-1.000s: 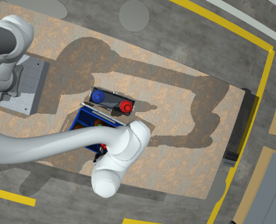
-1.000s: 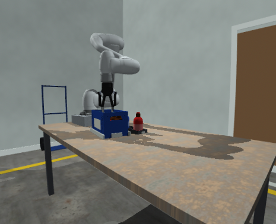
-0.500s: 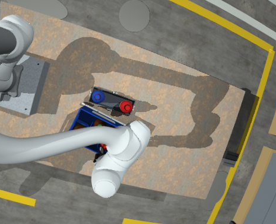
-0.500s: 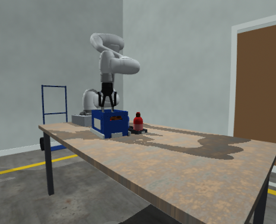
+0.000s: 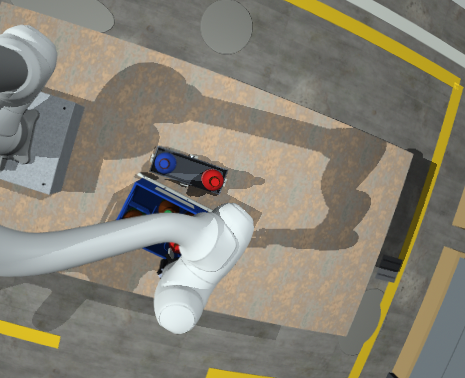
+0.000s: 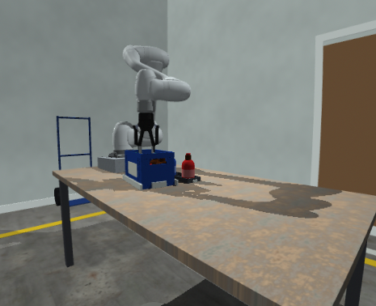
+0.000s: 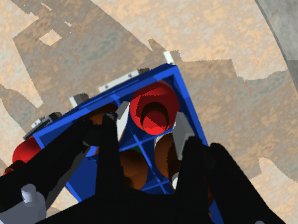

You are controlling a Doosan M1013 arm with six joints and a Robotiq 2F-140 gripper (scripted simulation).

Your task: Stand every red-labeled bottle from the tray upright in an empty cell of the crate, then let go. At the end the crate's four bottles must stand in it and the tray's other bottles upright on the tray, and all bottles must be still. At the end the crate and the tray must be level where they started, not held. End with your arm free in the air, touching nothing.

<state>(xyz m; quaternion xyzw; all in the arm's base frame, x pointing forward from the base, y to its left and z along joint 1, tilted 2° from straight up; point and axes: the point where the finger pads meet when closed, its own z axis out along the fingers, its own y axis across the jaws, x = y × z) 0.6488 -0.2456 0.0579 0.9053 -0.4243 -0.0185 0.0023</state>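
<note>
My gripper is now 90 mm above the red bottle. From my hand the other things lie so: blue-capped bottle 260 mm to the left, 110 mm behind, 90 mm below; then red-labeled bottle 240 mm to the left, 90 mm below, 60 mm ahead; then blue crate 90 mm below, 80 mm behind, 60 mm to the left.
</note>
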